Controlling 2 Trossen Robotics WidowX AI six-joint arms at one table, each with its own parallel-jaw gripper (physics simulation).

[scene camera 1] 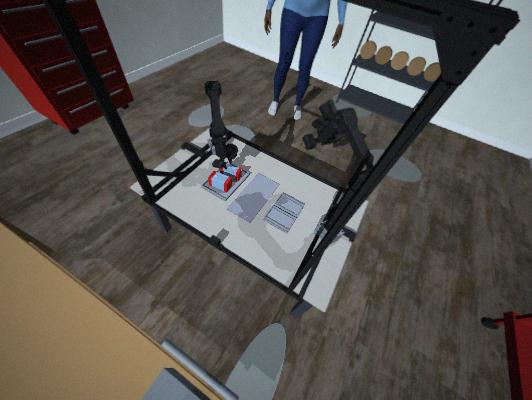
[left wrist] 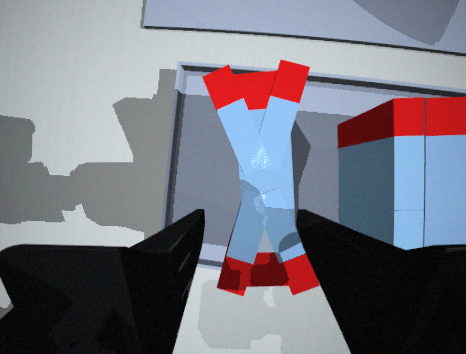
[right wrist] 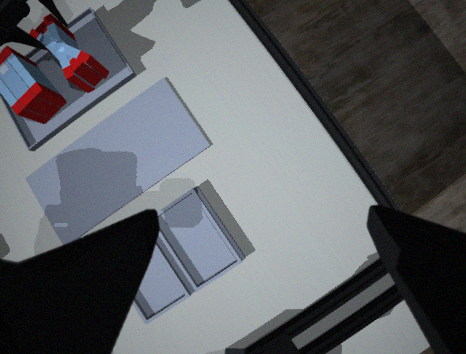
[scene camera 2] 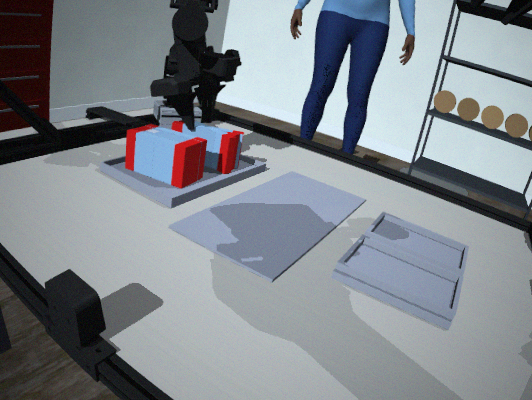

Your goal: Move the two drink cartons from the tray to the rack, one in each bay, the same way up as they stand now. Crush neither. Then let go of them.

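Places are measured from the left arm's base along level axes (x down, y left, z ahead), in centimetres.
Pixels of known places: left gripper, fingertip midpoint: (scene camera 1: pixel 228 166) (left wrist: pixel 250 216) (right wrist: pixel 55 36) (scene camera 2: pixel 200 126); right gripper, fingertip midpoint: (scene camera 1: pixel 313 146) (right wrist: pixel 262 218) (scene camera 2: pixel 488 16).
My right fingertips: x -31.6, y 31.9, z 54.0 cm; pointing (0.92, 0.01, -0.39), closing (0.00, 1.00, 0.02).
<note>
For each thing: its middle in the pictures, then the offset to it from my right fingertips.
- grey tray, body centre: (left wrist: pixel 313 180) (scene camera 2: pixel 186 166) (right wrist: pixel 60 78) (scene camera 1: pixel 226 179) dx +36.4, dy -36.5, dz -24.8 cm
- far carton, body centre: (left wrist: pixel 258 178) (scene camera 2: pixel 205 144) (right wrist: pixel 70 54) (scene camera 1: pixel 231 171) dx +33.2, dy -32.5, dz -27.7 cm
- two-bay rack, body centre: (scene camera 2: pixel 411 259) (right wrist: pixel 170 256) (scene camera 1: pixel 284 211) dx +36.2, dy -14.7, dz +9.8 cm
Two light-blue cartons with red ends are in the grey tray (scene camera 1: pixel 216 194) (scene camera 2: pixel 135 186) (left wrist: pixel 192 175) (right wrist: pixel 85 109). The near carton (scene camera 1: pixel 220 181) (scene camera 2: pixel 155 155) (left wrist: pixel 430 175) (right wrist: pixel 21 75) looks straight-sided. The far carton (scene camera 1: pixel 232 172) (scene camera 2: pixel 211 137) (left wrist: pixel 265 170) (right wrist: pixel 62 47) looks pinched in at its middle. My left gripper (scene camera 1: pixel 226 165) (scene camera 2: pixel 200 122) (left wrist: pixel 250 216) is open above the far carton, a fingertip to each side of it in the left wrist view. The two-bay rack (scene camera 1: pixel 284 212) (scene camera 2: pixel 390 296) (right wrist: pixel 176 272) holds no carton. My right gripper (scene camera 1: pixel 310 141) (right wrist: pixel 262 218) is open and empty, high above the table.
A flat grey panel (scene camera 1: pixel 260 187) (scene camera 2: pixel 295 192) (left wrist: pixel 300 15) (right wrist: pixel 160 115) lies between the tray and the rack. A dark frame edges the table, with a black block (scene camera 2: pixel 75 307) on its near side. A person (scene camera 1: pixel 302 40) (scene camera 2: pixel 350 65) stands behind the table.
</note>
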